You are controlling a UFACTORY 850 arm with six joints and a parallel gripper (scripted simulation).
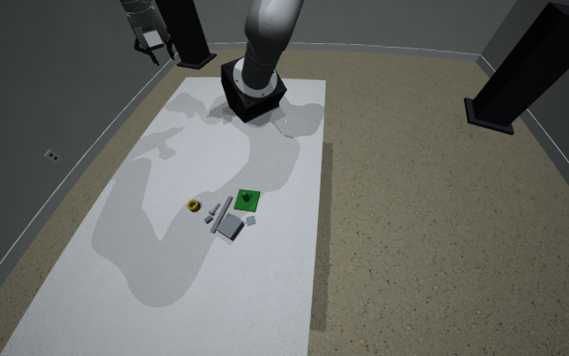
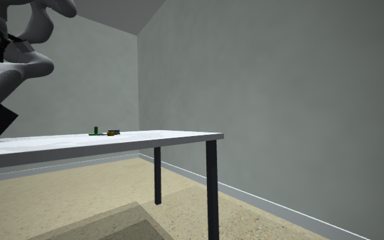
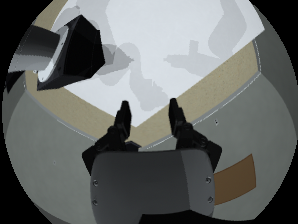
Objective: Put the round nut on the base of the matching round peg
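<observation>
My gripper is now 360 mm short of the long grey bar, 390 mm to the right of it and 330 mm above it. Also, from my hand: grey slab: 390 mm ahead, 450 mm to the left, 320 mm below.
</observation>
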